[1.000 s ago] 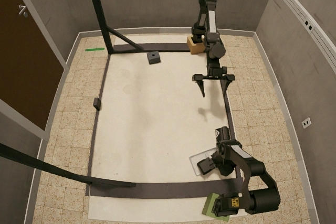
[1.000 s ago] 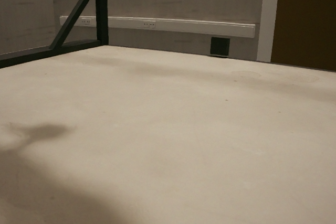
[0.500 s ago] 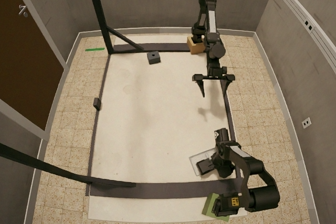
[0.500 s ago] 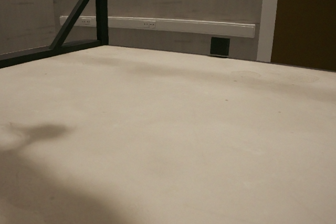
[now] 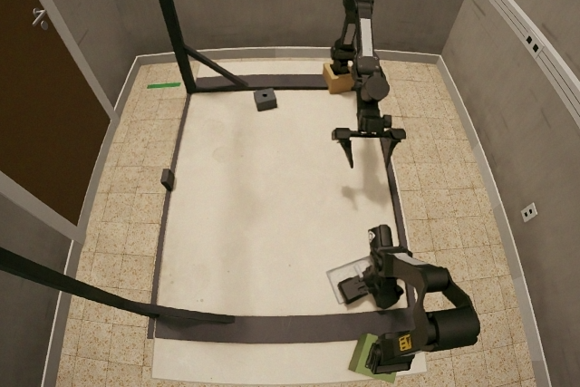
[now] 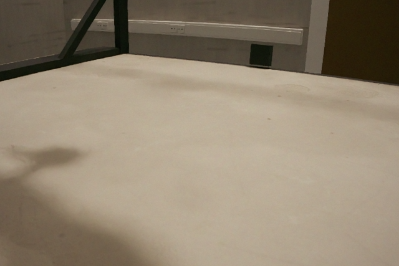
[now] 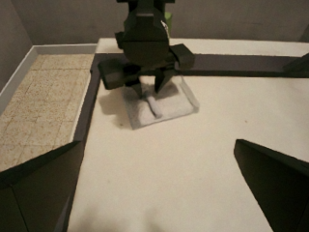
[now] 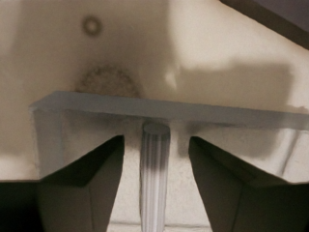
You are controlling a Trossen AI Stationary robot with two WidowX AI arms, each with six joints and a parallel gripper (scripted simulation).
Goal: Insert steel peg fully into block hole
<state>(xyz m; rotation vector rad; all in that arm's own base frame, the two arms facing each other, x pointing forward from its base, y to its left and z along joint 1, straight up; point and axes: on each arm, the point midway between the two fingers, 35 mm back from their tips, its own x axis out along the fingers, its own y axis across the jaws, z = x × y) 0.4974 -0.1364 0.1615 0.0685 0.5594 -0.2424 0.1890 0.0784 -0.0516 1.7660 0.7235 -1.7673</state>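
Now: the steel peg 1 cm behind my right hand, 3 cm to the left of it and 3 cm below it. Round my right hand: clear flat plate (3 cm behind, 2 cm to the left, 4 cm below); dark grey block (29 cm behind, 69 cm to the left, 1 cm below).
Right now my left hand is 26 cm to the left of the steel peg and 23 cm above it. Also, from my left hand: clear flat plate (2 cm behind, 26 cm to the right, 24 cm below); then dark grey block (28 cm behind, 40 cm to the left, 21 cm below).
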